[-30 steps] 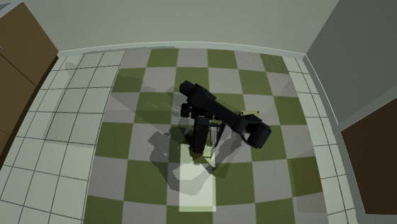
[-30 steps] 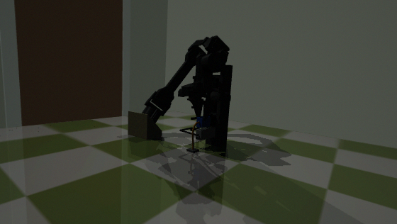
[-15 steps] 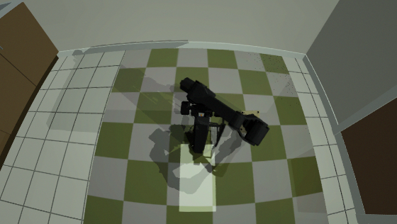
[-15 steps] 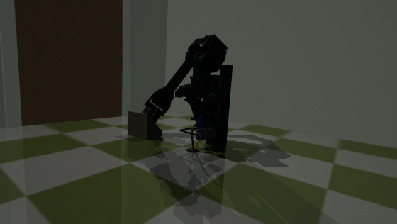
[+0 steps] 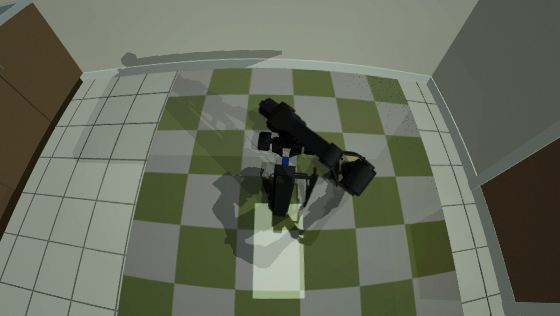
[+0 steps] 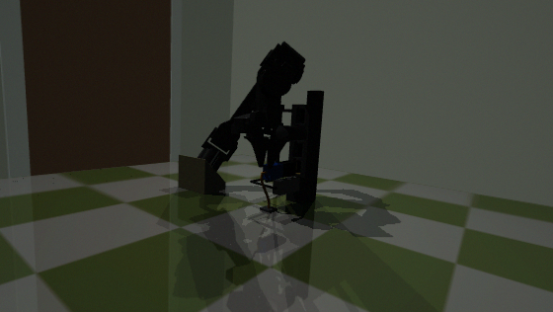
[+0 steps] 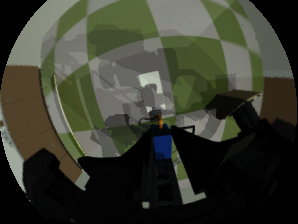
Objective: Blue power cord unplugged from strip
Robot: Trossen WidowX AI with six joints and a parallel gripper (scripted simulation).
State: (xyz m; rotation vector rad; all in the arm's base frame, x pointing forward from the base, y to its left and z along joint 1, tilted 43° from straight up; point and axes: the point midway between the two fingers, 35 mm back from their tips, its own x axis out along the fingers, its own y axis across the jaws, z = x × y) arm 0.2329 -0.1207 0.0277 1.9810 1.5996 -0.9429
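Now: gripper tip 50 mm to the right of the blue plug and 10 mm short of it.
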